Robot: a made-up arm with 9 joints. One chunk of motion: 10 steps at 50 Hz.
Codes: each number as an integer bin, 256 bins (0 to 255) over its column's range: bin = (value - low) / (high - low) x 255, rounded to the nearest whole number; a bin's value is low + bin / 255 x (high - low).
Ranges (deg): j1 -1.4..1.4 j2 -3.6..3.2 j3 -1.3..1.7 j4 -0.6..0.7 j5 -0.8..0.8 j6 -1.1..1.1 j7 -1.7..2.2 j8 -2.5..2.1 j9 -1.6..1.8
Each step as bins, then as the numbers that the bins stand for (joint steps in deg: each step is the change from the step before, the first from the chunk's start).
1 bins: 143 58 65 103 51 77 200 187 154
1 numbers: 0.170 -2.053 -0.535 -0.075 -0.480 -0.436 1.359 0.873 0.453
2 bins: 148 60 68 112 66 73 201 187 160
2 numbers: 0.225 -2.000 -0.500 -0.029 -0.386 -0.470 1.374 0.873 0.533
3 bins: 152 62 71 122 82 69 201 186 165
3 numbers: 0.269 -1.947 -0.465 0.022 -0.285 -0.505 1.374 0.855 0.600
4 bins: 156 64 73 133 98 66 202 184 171
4 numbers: 0.313 -1.893 -0.441 0.078 -0.185 -0.531 1.389 0.819 0.680
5 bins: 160 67 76 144 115 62 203 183 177
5 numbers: 0.357 -1.813 -0.406 0.134 -0.078 -0.565 1.405 0.801 0.760
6 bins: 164 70 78 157 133 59 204 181 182
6 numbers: 0.401 -1.733 -0.382 0.200 0.035 -0.591 1.420 0.765 0.827
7 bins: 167 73 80 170 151 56 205 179 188
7 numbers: 0.434 -1.653 -0.359 0.267 0.147 -0.617 1.435 0.729 0.907
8 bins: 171 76 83 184 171 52 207 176 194
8 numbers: 0.478 -1.573 -0.324 0.338 0.273 -0.651 1.466 0.675 0.987
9 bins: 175 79 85 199 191 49 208 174 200
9 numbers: 0.522 -1.493 -0.300 0.415 0.398 -0.677 1.481 0.639 1.067
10 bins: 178 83 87 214 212 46 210 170 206
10 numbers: 0.555 -1.387 -0.276 0.491 0.530 -0.703 1.512 0.567 1.147
